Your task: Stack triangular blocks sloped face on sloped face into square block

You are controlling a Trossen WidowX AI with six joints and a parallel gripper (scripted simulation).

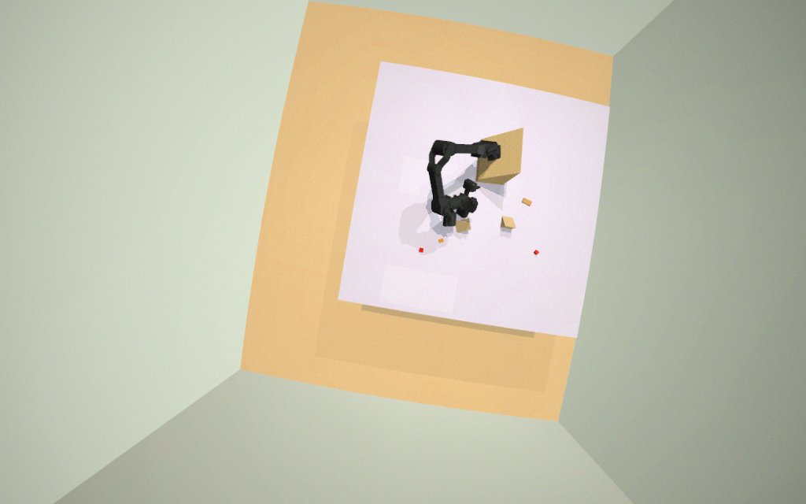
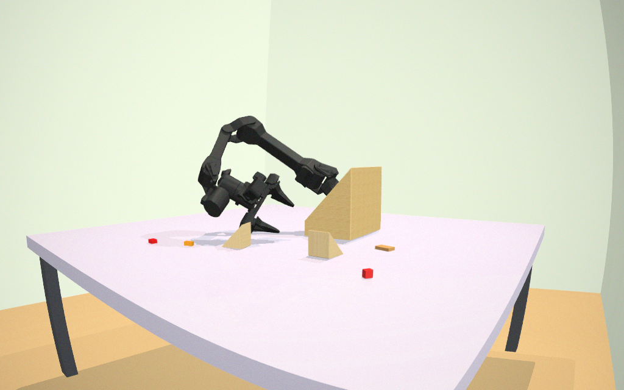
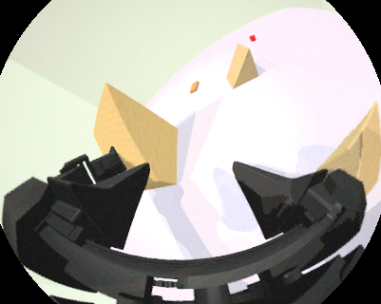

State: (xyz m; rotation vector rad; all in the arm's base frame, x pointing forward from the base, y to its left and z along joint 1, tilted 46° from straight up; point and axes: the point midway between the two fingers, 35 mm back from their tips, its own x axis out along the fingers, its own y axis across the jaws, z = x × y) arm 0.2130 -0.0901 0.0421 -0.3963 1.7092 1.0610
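Now: the orange block 23 cm ahead of my gripper tip, 16 cm to the right of it and 5 cm below it. Round my gripper tip: flat tan tile (28 cm to the left, 5 cm below); red cube (27 cm ahead, 34 cm to the left, 5 cm below).
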